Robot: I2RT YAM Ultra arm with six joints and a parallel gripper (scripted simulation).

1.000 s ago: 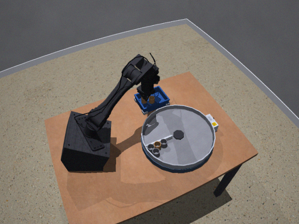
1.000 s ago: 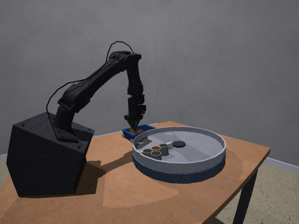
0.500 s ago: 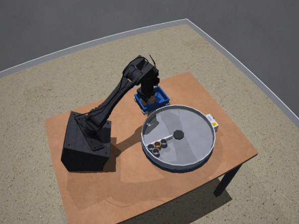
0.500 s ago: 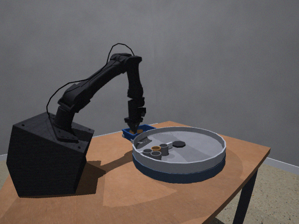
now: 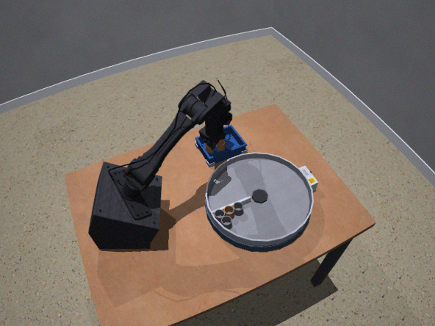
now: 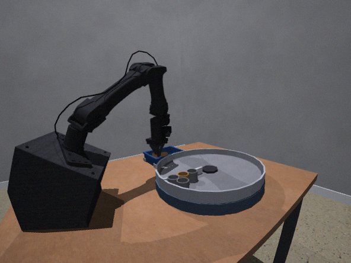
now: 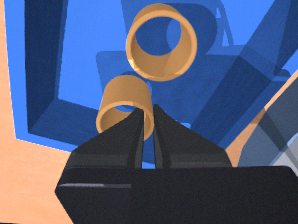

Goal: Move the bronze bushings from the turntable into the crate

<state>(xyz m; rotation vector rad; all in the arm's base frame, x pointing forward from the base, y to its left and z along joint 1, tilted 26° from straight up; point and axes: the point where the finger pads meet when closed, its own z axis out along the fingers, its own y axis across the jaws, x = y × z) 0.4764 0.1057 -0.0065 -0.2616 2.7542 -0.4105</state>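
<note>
The blue crate lies 5 cm ahead of my hand and 2 cm below it. The rest, counted from my hand: grey turntable: 33 cm to the right, 3 cm behind, 1 cm above.
</note>
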